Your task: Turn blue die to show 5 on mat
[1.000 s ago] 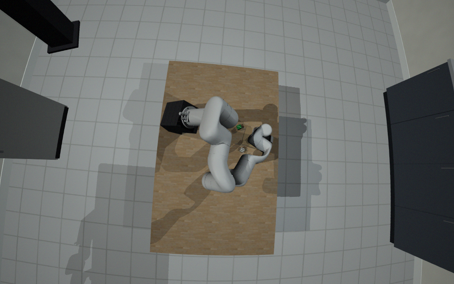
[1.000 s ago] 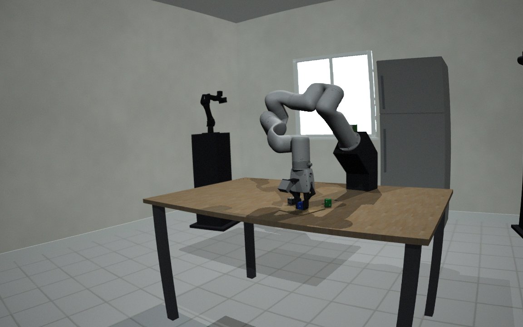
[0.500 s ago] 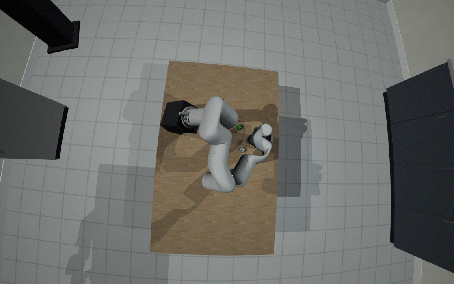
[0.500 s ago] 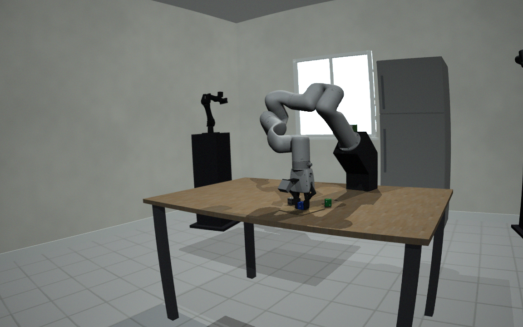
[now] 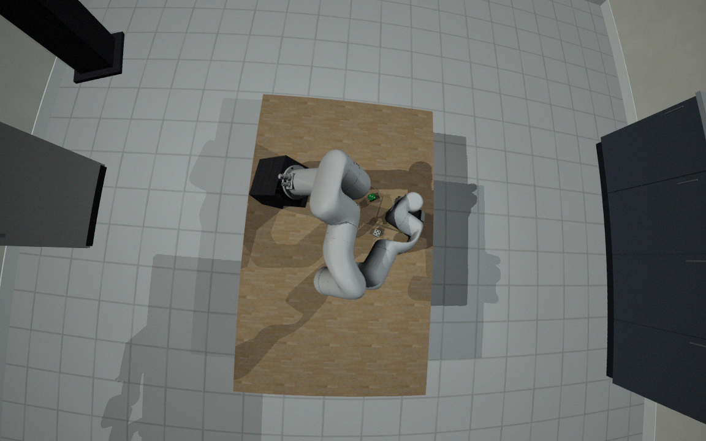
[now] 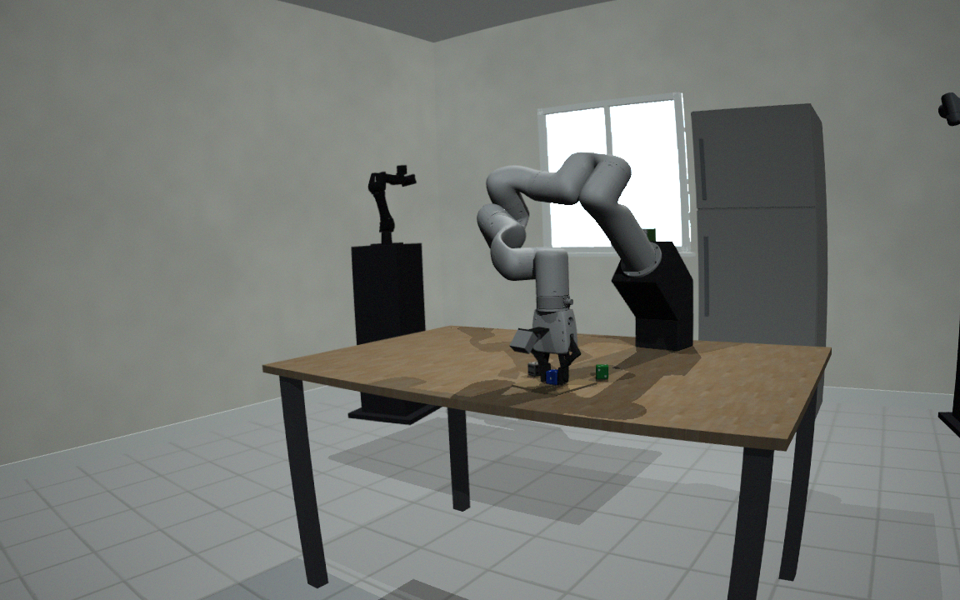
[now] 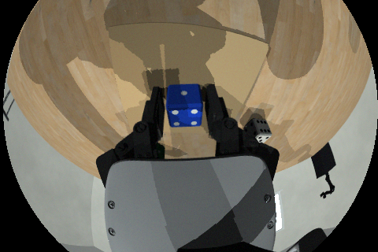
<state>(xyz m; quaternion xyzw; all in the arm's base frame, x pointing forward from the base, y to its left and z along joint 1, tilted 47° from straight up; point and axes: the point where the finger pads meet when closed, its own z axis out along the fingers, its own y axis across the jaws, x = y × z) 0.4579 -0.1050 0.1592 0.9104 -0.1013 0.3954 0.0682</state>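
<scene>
Right now my hand is 1 cm above the blue die. Also, from my hand: white die (10 cm behind, 8 cm to the right, 1 cm below); then tan mat (2 cm below); then green die (9 cm to the left, 9 cm behind, 1 cm below).
</scene>
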